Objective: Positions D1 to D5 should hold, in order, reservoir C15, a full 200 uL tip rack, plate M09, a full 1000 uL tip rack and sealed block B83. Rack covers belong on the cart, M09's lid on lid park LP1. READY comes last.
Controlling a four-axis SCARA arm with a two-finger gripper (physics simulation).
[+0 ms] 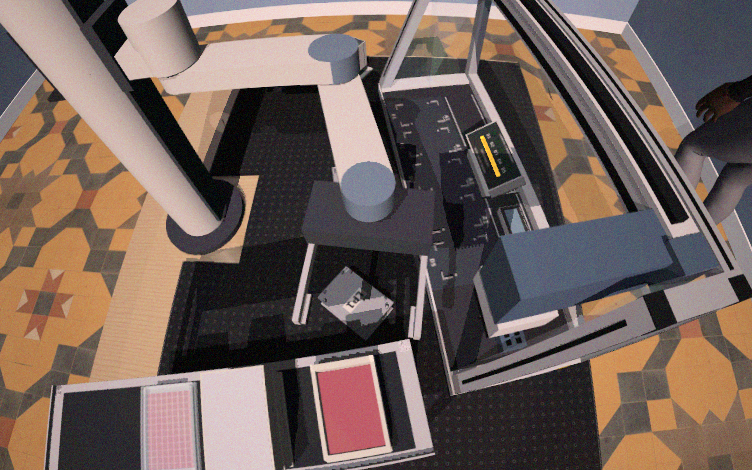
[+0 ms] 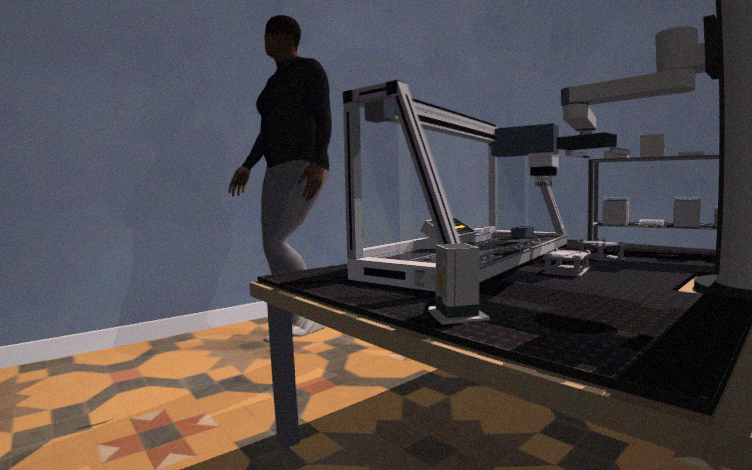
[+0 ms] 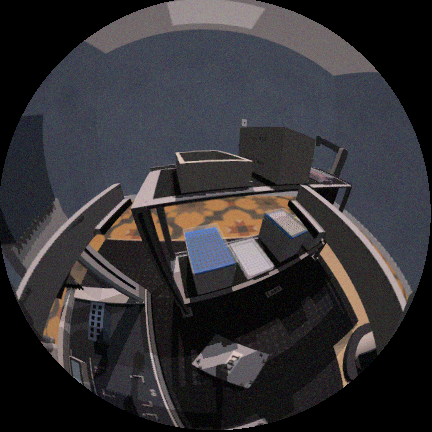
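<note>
My gripper (image 1: 357,327) (image 3: 207,190) is open and empty, high above and beside lid park LP1 (image 1: 346,288) (image 3: 250,372), its fingers toward the cart (image 1: 419,410) (image 3: 147,192). The reservoir with red contents (image 1: 351,407) (image 3: 215,172) stands on the cart's top shelf, with a pink plate-like item (image 1: 169,429) farther along. On the lower shelf are a tall blue-topped rack (image 3: 210,250), a low white plate-like item (image 3: 251,257) and a tall blue-rimmed rack with pale tips (image 3: 285,225). No labware shows at the deck's visible corner brackets. Labware names are unreadable.
A large pale box (image 1: 235,418) (image 3: 277,155) stands on the cart top. The blue-grey pipetting head (image 1: 582,266) (image 2: 524,139) hangs over the framed deck. A screen (image 1: 490,157) sits at the deck's edge. The arm's column (image 1: 166,166) and a person (image 2: 296,138) beyond the table show.
</note>
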